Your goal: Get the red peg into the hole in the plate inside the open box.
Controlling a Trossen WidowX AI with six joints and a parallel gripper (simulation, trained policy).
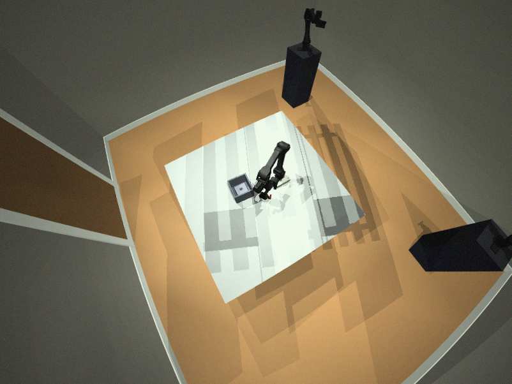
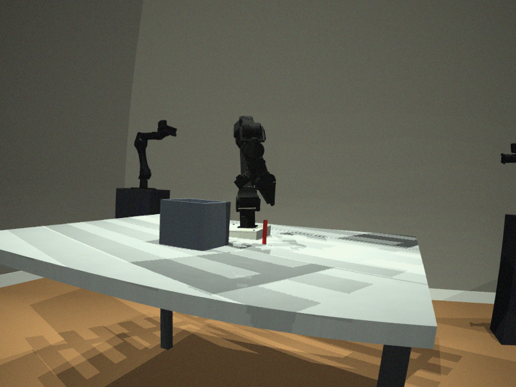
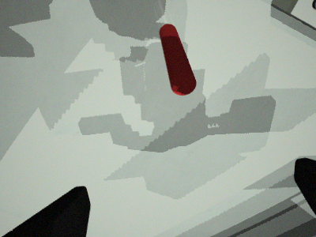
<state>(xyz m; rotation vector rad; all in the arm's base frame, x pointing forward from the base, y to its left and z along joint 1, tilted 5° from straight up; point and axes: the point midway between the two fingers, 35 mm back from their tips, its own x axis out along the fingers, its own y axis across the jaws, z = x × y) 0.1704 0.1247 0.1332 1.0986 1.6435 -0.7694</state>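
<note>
The red peg lies 9 cm below my gripper tip and 1 cm to the right of it. The rest, counted from my gripper tip: pale plate: 20 cm to the right, 16 cm ahead, 9 cm below.
</note>
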